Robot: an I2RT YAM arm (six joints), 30 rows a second.
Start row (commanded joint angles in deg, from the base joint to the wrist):
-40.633 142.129 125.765 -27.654 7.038 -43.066
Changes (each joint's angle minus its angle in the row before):
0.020 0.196 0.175 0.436 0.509 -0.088
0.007 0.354 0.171 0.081 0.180 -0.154
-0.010 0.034 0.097 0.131 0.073 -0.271
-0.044 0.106 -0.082 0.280 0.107 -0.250
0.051 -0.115 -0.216 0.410 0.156 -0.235
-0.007 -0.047 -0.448 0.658 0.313 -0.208
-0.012 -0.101 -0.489 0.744 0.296 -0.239
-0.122 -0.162 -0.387 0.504 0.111 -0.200
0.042 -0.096 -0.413 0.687 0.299 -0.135
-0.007 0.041 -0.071 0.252 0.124 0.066
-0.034 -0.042 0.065 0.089 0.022 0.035
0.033 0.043 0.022 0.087 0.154 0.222
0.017 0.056 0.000 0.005 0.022 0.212
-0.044 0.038 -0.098 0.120 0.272 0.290
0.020 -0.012 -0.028 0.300 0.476 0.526
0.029 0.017 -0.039 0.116 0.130 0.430
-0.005 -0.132 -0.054 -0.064 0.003 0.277
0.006 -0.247 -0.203 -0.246 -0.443 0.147
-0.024 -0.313 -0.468 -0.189 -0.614 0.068
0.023 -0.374 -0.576 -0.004 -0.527 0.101
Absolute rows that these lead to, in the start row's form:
-40.613 142.325 125.940 -27.218 7.547 -43.154
-40.606 142.679 126.111 -27.137 7.727 -43.308
-40.616 142.713 126.208 -27.006 7.800 -43.579
-40.660 142.819 126.126 -26.726 7.907 -43.829
-40.609 142.704 125.910 -26.316 8.063 -44.064
-40.616 142.657 125.462 -25.658 8.376 -44.272
-40.628 142.556 124.973 -24.914 8.672 -44.511
-40.750 142.394 124.586 -24.410 8.783 -44.711
-40.708 142.298 124.173 -23.723 9.082 -44.846
-40.715 142.339 124.102 -23.471 9.206 -44.780
-40.749 142.297 124.167 -23.382 9.228 -44.745
-40.716 142.340 124.189 -23.295 9.382 -44.523
-40.699 142.396 124.189 -23.290 9.404 -44.311
-40.743 142.434 124.091 -23.170 9.676 -44.021
-40.723 142.422 124.063 -22.870 10.152 -43.495
-40.694 142.439 124.024 -22.754 10.282 -43.065
-40.699 142.307 123.970 -22.818 10.285 -42.788
-40.693 142.060 123.767 -23.064 9.842 -42.641
-40.717 141.747 123.299 -23.253 9.228 -42.573
-40.694 141.373 122.723 -23.257 8.701 -42.472

